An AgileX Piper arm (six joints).
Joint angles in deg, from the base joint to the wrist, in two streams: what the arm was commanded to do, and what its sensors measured. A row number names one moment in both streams.
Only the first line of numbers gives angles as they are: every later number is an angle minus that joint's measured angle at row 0.
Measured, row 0: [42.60 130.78 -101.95 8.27 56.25 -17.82]
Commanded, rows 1 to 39: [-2.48 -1.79 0.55 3.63 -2.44 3.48]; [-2.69 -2.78 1.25 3.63 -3.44 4.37]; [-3.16 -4.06 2.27 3.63 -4.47 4.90]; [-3.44 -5.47 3.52 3.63 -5.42 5.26]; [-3.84 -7.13 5.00 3.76 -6.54 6.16]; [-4.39 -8.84 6.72 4.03 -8.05 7.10]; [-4.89 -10.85 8.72 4.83 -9.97 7.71]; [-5.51 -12.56 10.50 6.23 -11.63 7.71]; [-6.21 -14.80 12.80 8.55 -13.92 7.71]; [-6.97 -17.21 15.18 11.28 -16.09 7.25]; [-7.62 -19.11 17.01 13.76 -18.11 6.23]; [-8.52 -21.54 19.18 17.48 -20.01 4.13]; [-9.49 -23.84 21.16 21.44 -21.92 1.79]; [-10.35 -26.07 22.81 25.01 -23.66 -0.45]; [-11.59 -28.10 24.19 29.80 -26.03 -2.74]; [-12.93 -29.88 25.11 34.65 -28.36 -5.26]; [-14.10 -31.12 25.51 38.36 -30.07 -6.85]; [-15.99 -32.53 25.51 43.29 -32.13 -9.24]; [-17.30 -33.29 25.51 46.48 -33.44 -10.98]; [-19.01 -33.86 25.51 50.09 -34.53 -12.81]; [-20.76 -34.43 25.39 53.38 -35.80 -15.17]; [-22.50 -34.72 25.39 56.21 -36.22 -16.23]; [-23.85 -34.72 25.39 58.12 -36.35 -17.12]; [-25.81 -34.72 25.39 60.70 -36.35 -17.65]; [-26.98 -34.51 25.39 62.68 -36.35 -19.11]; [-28.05 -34.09 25.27 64.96 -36.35 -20.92]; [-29.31 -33.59 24.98 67.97 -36.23 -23.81]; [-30.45 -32.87 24.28 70.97 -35.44 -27.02]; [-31.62 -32.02 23.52 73.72 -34.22 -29.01]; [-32.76 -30.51 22.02 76.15 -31.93 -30.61]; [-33.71 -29.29 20.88 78.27 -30.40 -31.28]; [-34.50 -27.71 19.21 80.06 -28.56 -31.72]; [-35.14 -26.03 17.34 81.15 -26.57 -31.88]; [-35.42 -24.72 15.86 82.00 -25.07 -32.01]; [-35.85 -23.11 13.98 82.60 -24.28 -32.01]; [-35.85 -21.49 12.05 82.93 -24.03 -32.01]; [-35.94 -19.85 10.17 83.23 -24.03 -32.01]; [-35.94 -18.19 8.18 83.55 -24.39 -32.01]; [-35.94 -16.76 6.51 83.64 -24.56 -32.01]
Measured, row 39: [-35.37 -21.54 12.62 81.82 -25.47 -30.87]
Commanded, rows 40 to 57: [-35.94 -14.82 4.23 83.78 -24.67 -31.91]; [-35.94 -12.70 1.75 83.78 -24.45 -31.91]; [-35.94 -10.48 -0.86 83.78 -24.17 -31.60]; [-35.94 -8.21 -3.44 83.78 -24.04 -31.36]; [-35.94 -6.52 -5.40 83.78 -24.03 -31.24]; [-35.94 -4.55 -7.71 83.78 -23.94 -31.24]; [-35.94 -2.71 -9.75 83.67 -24.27 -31.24]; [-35.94 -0.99 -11.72 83.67 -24.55 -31.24]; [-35.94 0.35 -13.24 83.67 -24.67 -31.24]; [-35.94 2.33 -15.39 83.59 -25.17 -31.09]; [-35.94 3.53 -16.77 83.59 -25.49 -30.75]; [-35.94 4.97 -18.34 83.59 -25.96 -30.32]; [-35.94 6.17 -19.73 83.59 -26.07 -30.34]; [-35.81 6.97 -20.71 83.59 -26.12 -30.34]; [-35.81 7.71 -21.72 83.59 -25.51 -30.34]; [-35.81 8.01 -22.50 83.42 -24.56 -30.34]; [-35.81 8.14 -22.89 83.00 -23.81 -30.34]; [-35.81 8.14 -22.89 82.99 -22.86 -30.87]
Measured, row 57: [-35.59 7.81 -20.87 83.28 -25.50 -30.41]
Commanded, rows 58 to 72: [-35.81 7.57 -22.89 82.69 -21.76 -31.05]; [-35.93 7.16 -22.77 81.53 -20.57 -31.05]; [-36.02 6.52 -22.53 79.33 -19.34 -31.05]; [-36.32 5.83 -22.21 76.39 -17.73 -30.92]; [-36.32 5.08 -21.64 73.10 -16.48 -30.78]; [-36.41 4.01 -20.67 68.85 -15.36 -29.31]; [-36.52 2.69 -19.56 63.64 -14.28 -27.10]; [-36.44 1.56 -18.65 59.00 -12.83 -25.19]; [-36.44 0.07 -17.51 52.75 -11.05 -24.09]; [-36.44 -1.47 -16.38 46.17 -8.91 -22.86]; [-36.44 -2.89 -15.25 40.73 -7.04 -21.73]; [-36.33 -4.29 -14.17 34.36 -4.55 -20.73]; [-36.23 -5.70 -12.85 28.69 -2.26 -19.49]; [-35.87 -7.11 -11.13 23.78 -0.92 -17.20]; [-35.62 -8.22 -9.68 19.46 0.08 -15.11]
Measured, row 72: [-35.81 -3.47 -14.43 37.58 -6.12 -21.54]
